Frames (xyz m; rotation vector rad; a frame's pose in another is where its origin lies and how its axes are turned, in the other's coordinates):
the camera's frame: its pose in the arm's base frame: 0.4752 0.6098 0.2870 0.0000 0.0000 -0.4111
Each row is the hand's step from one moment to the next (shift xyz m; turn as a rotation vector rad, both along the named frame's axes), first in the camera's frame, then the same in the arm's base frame.
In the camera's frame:
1: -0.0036 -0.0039 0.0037 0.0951 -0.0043 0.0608
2: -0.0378 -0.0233 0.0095 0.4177 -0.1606 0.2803
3: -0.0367 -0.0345 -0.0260 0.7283 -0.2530 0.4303
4: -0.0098 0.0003 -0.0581 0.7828 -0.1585 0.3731
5: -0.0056 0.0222 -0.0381 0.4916 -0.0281 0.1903
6: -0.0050 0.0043 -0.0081 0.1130 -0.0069 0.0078
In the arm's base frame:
1: -0.0049 -0.0021 0.0037 0.0855 -0.0419 0.0608
2: -0.0440 -0.0063 0.0095 0.3187 -0.3141 0.2803
3: -0.0474 -0.0170 -0.0260 0.5665 -0.5230 0.4303
4: -0.0089 0.0042 -0.0581 0.6542 -0.4581 0.3731
5: 0.0037 0.0226 -0.0381 0.4394 -0.2222 0.1903
6: -0.0029 0.0059 -0.0081 0.1008 -0.0515 0.0078

